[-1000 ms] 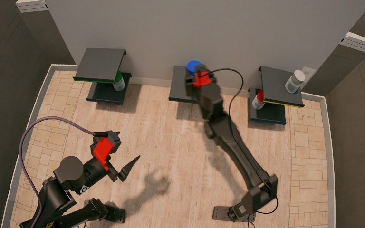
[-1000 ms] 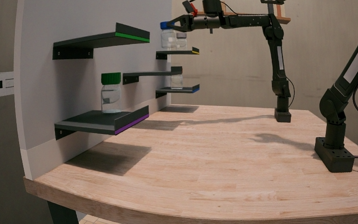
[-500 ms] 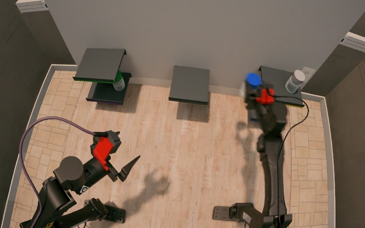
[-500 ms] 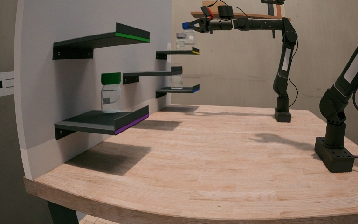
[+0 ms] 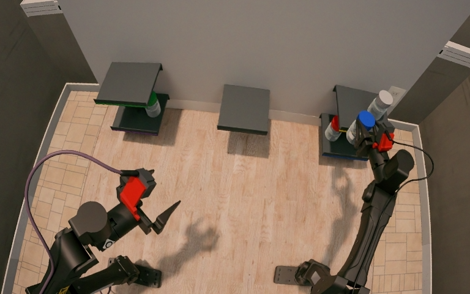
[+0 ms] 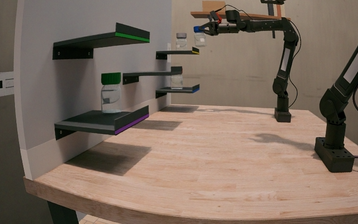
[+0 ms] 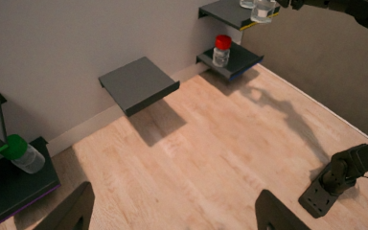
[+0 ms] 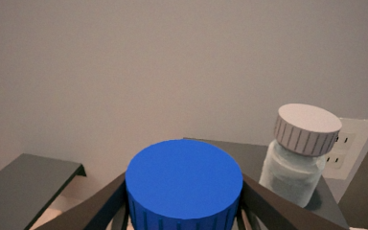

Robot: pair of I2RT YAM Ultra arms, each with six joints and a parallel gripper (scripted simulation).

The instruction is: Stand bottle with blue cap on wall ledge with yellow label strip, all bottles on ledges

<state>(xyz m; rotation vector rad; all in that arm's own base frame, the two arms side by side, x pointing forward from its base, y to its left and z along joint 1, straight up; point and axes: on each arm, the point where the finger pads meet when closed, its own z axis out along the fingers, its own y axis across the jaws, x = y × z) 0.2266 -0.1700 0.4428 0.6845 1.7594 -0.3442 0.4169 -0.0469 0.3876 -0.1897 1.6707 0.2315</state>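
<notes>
Now: the grey-capped bottle 10 cm ahead of my right hand, 11 cm to the right of it and 7 cm below it. From my right hand the other things lie so: green-capped bottle 20 cm ahead, 66 cm to the left, 26 cm below; blue-capped bottle 4 cm below; red-capped bottle 11 cm ahead, 1 cm to the right, 26 cm below.
</notes>
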